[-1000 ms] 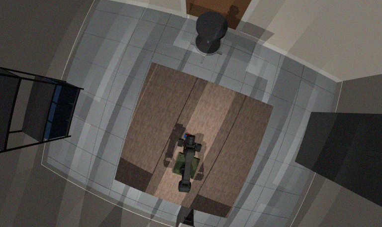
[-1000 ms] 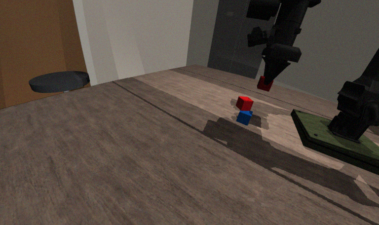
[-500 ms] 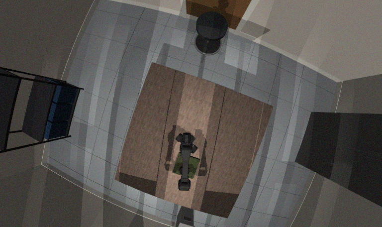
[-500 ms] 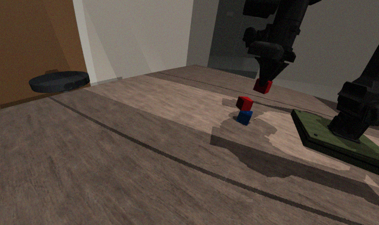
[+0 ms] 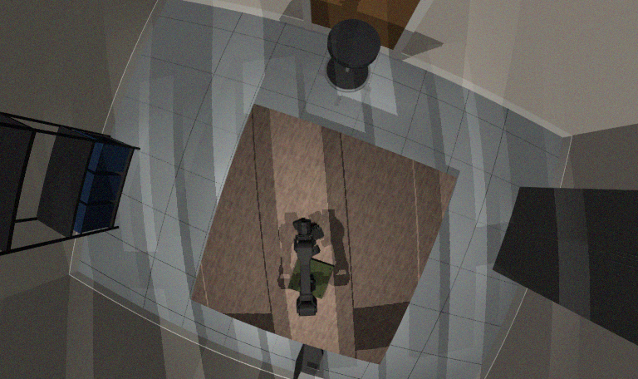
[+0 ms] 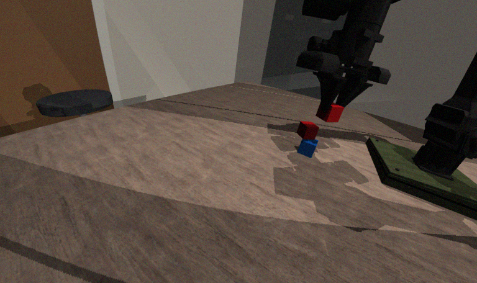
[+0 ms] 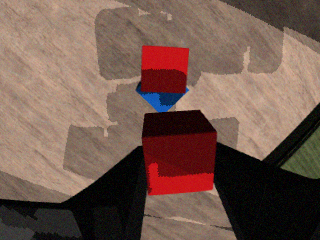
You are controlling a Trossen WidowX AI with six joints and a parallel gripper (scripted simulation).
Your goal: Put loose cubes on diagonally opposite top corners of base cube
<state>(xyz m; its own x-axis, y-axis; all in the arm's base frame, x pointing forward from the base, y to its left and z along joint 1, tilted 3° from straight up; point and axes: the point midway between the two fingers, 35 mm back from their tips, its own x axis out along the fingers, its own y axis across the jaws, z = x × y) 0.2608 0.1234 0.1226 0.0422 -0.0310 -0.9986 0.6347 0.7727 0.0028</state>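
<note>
Right now the blue cube is 10 cm below my gripper tip, 2 cm ahead of it and 1 cm to the right of it.
</note>
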